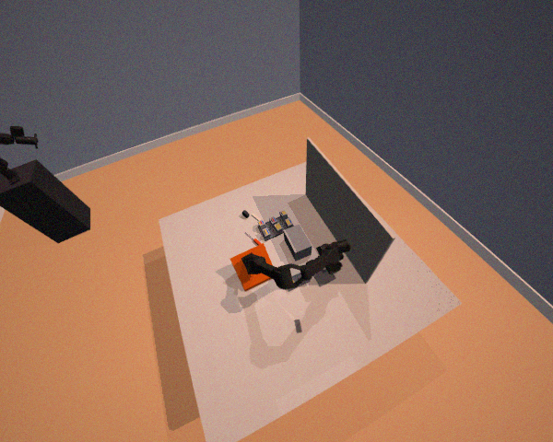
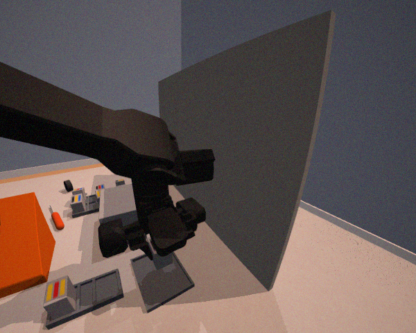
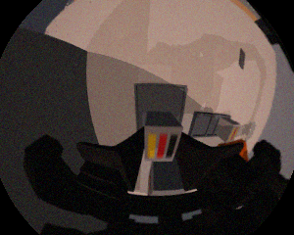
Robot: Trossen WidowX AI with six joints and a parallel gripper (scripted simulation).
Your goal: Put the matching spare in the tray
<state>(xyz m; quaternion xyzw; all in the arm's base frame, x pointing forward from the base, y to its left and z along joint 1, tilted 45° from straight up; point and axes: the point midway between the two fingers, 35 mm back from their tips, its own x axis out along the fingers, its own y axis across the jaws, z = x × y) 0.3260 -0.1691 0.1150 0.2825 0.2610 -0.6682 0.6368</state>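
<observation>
The flat grey tray is 5 cm below my gripper tip and 1 cm behind it. The rest, counted from my gripper tip: rack 15 cm behind, 5 cm below, 2 cm to the left; then spare 2 cm above; then grey mounted unit 21 cm to the left, 4 cm behind.
</observation>
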